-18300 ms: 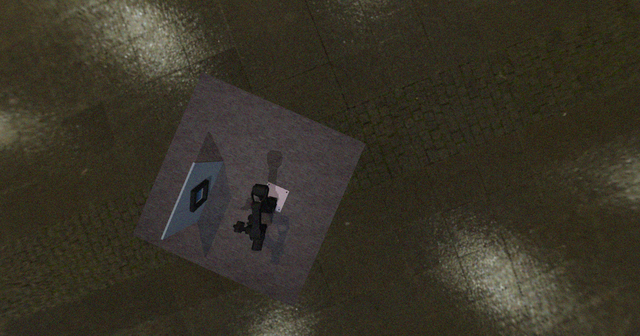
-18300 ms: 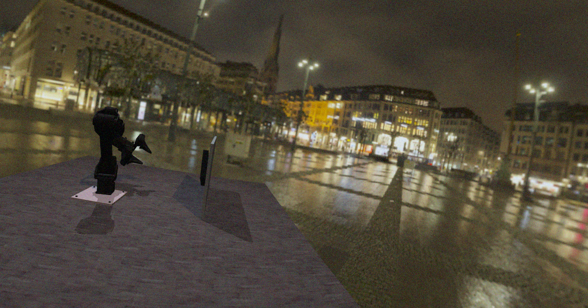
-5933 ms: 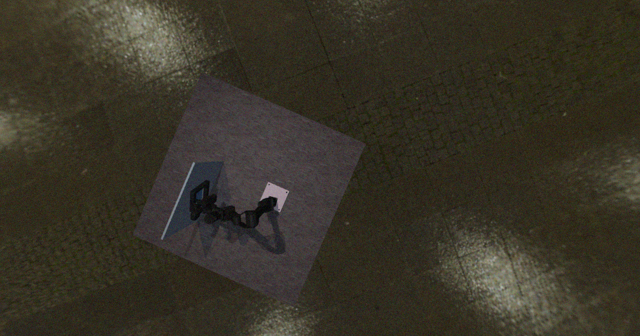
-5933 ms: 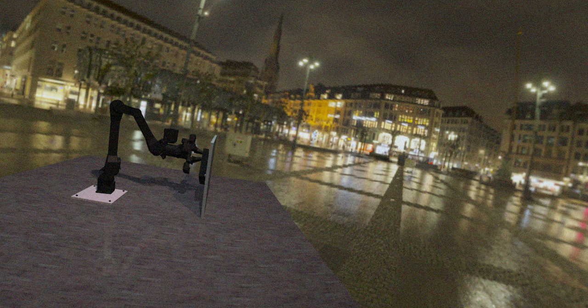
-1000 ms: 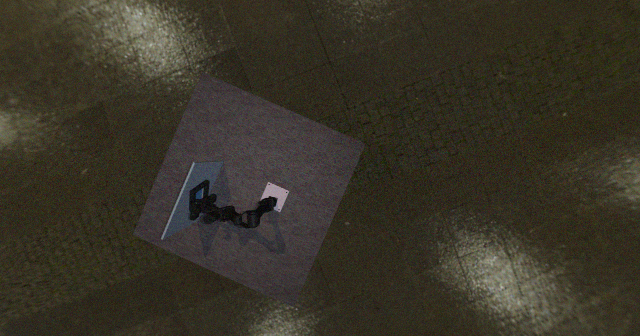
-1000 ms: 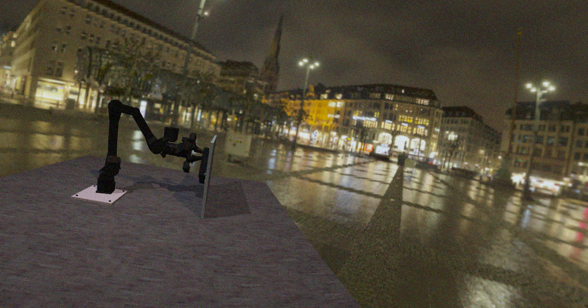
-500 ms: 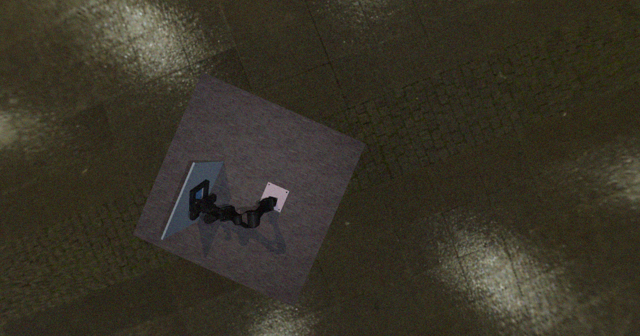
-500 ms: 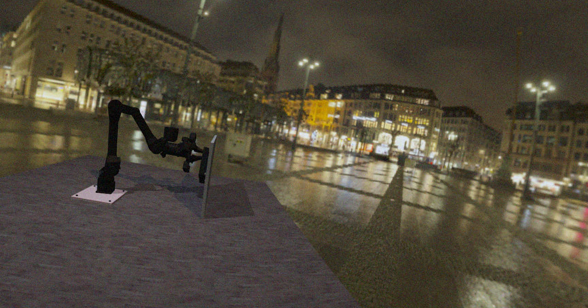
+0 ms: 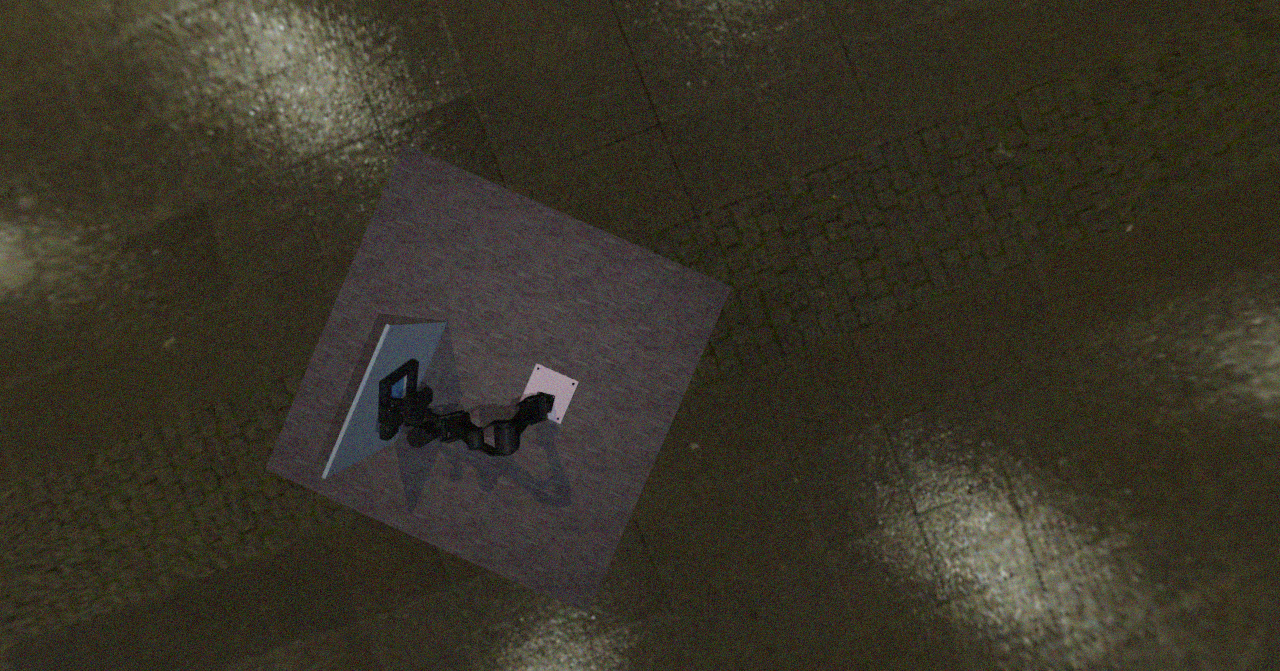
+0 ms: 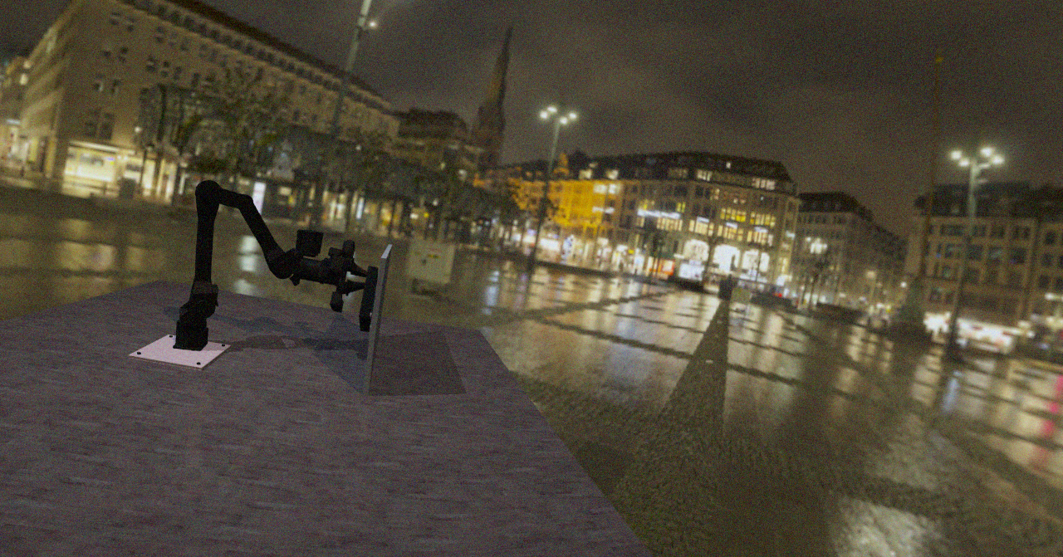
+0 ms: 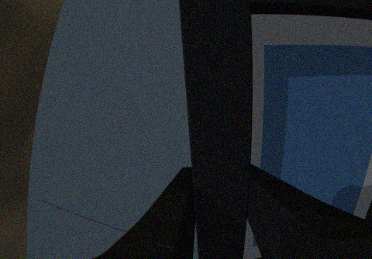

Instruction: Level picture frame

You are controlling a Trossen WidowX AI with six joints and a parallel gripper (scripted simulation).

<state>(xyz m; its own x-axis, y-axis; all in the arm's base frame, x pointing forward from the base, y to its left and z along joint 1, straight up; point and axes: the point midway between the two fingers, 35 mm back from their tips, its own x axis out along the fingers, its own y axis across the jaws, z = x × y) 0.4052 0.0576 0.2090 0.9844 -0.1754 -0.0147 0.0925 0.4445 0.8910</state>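
My gripper tip is 2 cm to the left of the picture frame and 5 cm above it. Round my gripper tip: wall panel 1 cm ahead, 1 cm to the right, 6 cm below.
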